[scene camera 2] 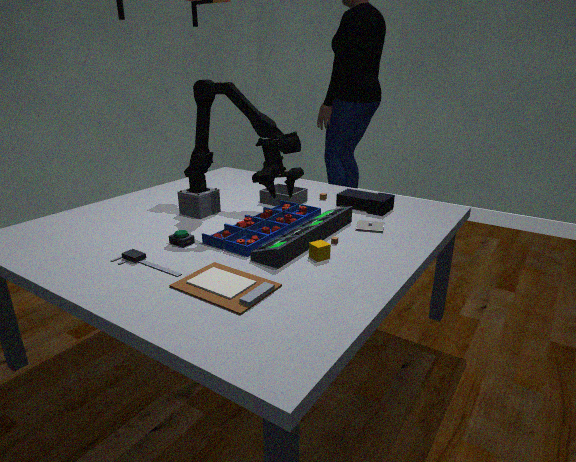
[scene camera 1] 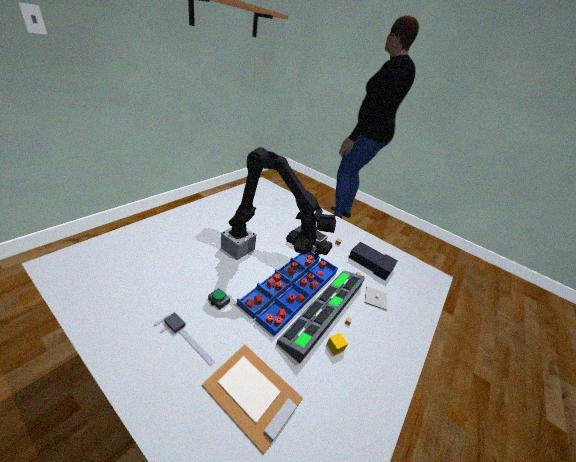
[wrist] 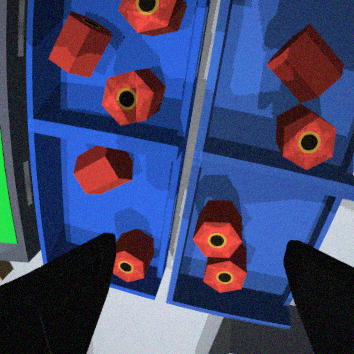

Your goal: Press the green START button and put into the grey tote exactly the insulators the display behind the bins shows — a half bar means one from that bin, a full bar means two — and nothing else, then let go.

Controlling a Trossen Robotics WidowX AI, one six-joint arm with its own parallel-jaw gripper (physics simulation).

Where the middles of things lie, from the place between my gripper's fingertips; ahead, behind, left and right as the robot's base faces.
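I consider the black box (scene camera 2: pixel 379 204): my hand is 310 mm to the right of it and 150 mm short of it, and it is also 50 mm above the box.
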